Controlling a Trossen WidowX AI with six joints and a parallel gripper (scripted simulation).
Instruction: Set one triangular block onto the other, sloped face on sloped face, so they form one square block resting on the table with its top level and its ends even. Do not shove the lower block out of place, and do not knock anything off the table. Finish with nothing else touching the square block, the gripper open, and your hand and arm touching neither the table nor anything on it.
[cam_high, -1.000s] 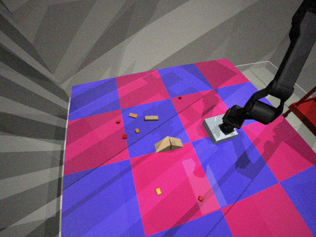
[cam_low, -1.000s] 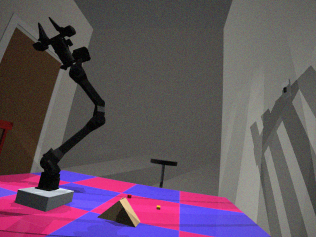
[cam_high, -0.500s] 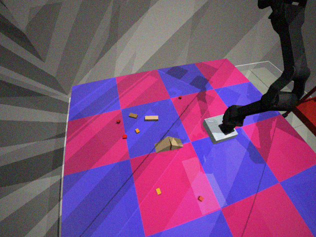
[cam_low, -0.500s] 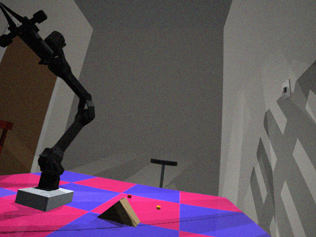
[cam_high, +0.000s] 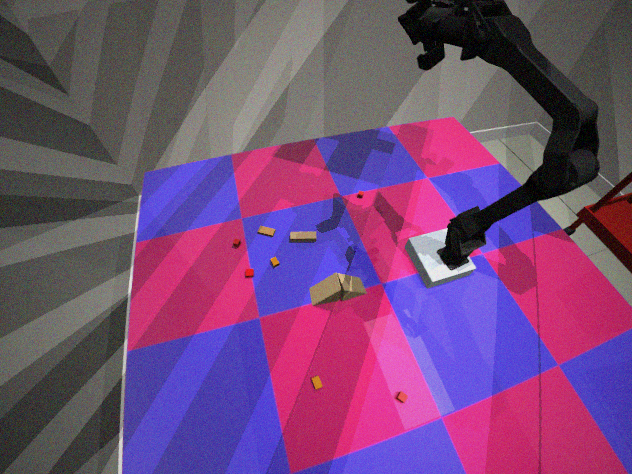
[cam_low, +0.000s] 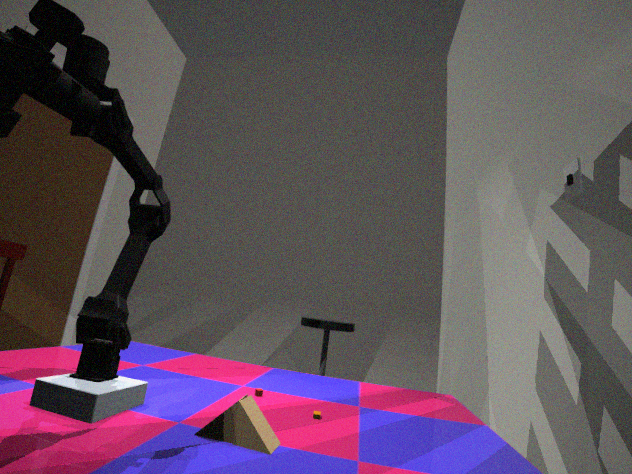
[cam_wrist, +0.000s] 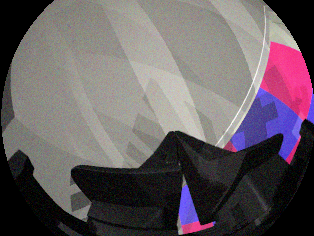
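Now: gripper tip 32 cm short of the tan triangular block, 35 cm to the right of it and 45 cm above it. Round my gripper tip: brown flat piece 41 cm ahead, 10 cm to the left, 47 cm below; then long tan piece 32 cm ahead, 16 cm to the left, 46 cm below.
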